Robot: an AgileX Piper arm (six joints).
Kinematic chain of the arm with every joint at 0, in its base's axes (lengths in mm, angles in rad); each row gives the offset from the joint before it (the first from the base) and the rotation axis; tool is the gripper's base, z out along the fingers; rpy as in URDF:
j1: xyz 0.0 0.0 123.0 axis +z
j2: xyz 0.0 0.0 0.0 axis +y
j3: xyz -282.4 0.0 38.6 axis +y
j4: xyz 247.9 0.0 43.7 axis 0.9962 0 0.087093
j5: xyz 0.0 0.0 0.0 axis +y
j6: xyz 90.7 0.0 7.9 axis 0.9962 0 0.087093
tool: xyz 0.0 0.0 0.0 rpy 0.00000 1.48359 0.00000
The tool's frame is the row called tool.
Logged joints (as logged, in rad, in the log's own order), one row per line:
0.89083 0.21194 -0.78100 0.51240 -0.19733 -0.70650
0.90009 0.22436 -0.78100 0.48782 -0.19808 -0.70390
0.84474 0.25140 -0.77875 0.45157 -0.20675 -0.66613
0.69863 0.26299 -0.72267 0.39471 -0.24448 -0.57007
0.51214 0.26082 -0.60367 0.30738 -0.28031 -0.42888
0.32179 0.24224 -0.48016 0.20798 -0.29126 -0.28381
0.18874 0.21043 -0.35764 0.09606 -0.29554 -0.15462
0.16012 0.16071 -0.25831 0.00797 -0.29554 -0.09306
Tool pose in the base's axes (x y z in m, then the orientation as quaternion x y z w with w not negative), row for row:
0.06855 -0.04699 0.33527 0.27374 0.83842 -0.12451 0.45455
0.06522 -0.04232 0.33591 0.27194 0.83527 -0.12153 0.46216
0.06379 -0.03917 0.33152 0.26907 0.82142 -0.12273 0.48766
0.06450 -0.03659 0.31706 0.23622 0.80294 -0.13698 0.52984
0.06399 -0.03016 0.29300 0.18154 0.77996 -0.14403 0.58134
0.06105 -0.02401 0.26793 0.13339 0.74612 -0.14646 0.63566
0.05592 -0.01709 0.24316 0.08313 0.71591 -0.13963 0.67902
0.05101 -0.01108 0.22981 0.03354 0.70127 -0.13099 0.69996
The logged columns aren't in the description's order. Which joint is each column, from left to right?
Columns, left to right: j5, j4, j1, j2, j6, j3.
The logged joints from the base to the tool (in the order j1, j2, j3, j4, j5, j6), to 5 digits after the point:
-0.78100 0.51240 -0.70650 0.21194 0.89083 -0.19733
-0.78100 0.48782 -0.70390 0.22436 0.90009 -0.19808
-0.77875 0.45157 -0.66613 0.25140 0.84474 -0.20675
-0.72267 0.39471 -0.57007 0.26299 0.69863 -0.24448
-0.60367 0.30738 -0.42888 0.26082 0.51214 -0.28031
-0.48016 0.20798 -0.28381 0.24224 0.32179 -0.29126
-0.35764 0.09606 -0.15462 0.21043 0.18874 -0.29554
-0.25831 0.00797 -0.09306 0.16071 0.16012 -0.29554

